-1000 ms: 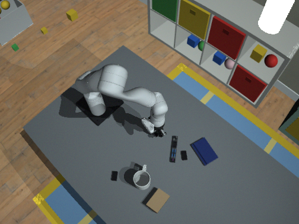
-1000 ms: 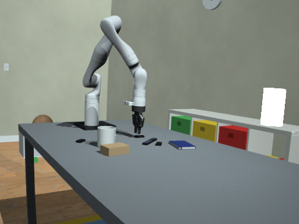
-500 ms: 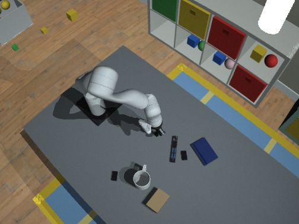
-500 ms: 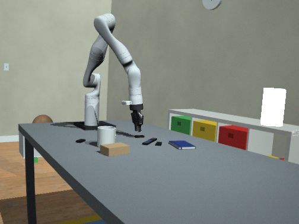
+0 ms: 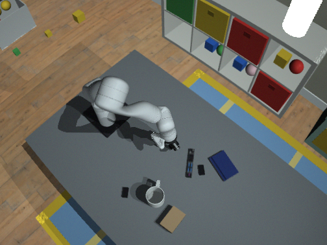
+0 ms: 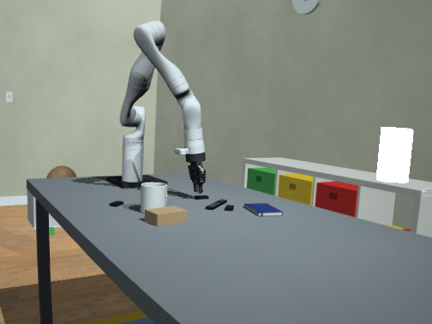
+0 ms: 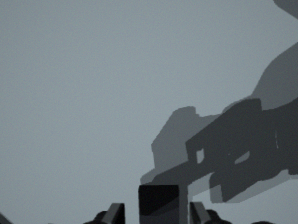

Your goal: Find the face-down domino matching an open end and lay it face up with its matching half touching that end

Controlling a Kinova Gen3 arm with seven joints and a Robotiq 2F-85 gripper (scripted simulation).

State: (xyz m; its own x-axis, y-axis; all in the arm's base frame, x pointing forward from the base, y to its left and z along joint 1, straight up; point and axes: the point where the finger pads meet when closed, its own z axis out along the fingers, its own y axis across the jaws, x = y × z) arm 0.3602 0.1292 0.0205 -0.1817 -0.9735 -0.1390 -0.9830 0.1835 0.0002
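The dark domino lies 4 cm below my hand and 2 cm to the left of it. The rest, counted from my hand: white mug 25 cm to the right, 13 cm ahead; cardboard box 27 cm to the right, 26 cm ahead, 2 cm below.
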